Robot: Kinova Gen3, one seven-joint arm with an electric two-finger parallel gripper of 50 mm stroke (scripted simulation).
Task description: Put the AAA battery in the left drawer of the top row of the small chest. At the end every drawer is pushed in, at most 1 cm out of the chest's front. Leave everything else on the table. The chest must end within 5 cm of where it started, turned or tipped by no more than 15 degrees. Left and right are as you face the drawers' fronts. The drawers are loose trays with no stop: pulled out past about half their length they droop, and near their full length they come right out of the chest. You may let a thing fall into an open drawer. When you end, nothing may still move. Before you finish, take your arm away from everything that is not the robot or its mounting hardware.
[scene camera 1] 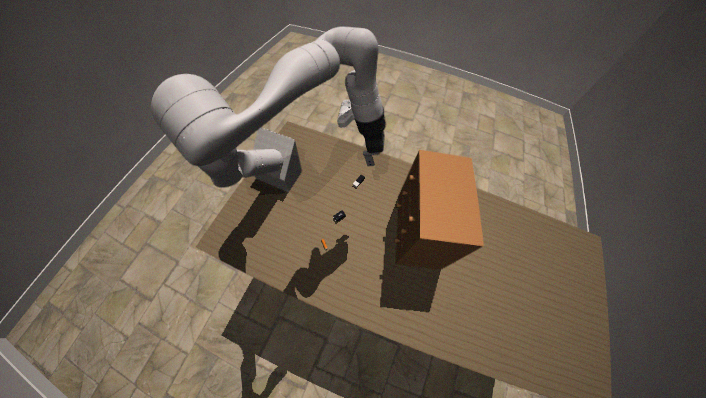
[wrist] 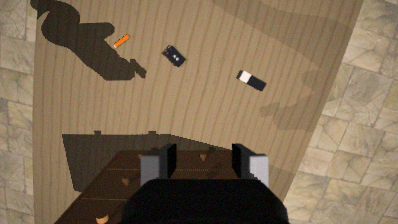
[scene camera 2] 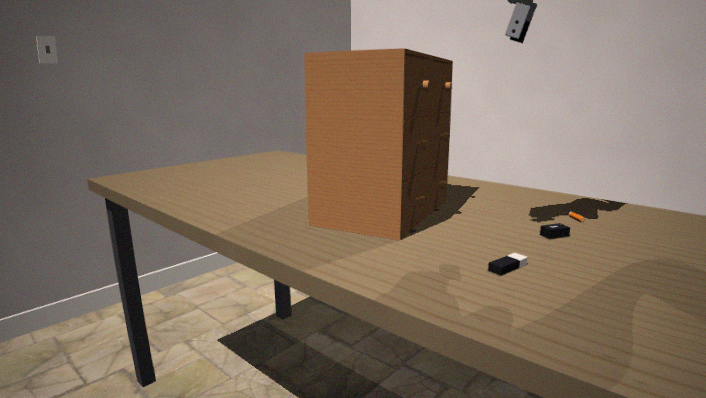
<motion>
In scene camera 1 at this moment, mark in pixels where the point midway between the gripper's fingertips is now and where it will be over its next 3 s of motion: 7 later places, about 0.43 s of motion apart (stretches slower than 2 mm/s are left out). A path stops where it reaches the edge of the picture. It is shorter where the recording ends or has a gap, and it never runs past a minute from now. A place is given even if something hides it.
My gripper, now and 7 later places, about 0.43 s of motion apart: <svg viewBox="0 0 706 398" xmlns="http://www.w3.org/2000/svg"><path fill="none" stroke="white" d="M371 157L375 161L379 164L380 166L382 168L383 170L383 170L384 171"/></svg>
</motion>
